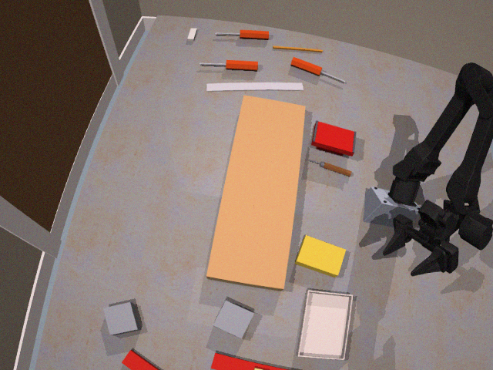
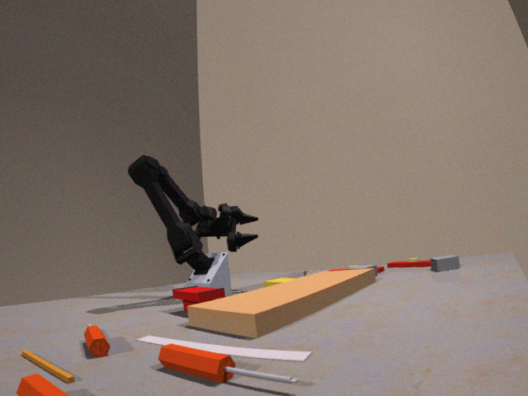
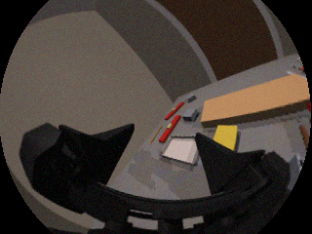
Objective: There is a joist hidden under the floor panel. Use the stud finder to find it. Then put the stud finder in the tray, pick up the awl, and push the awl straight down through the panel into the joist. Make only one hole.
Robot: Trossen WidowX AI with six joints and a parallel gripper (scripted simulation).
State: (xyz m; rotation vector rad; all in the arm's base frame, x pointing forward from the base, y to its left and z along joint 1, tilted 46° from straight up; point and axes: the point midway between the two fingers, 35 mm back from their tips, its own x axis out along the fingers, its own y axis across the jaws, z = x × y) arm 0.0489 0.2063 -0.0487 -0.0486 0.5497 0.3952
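Right now my gripper tip is 13 cm short of the red stud finder, 38 cm to the left of it and 20 cm above it. From my gripper tip the other things lie so: brown-handled awl (12 cm ahead, 31 cm to the right, 20 cm below); then yellow block (12 cm ahead, 5 cm to the right, 19 cm below); then white tray (9 cm ahead, 12 cm to the left, 20 cm below).
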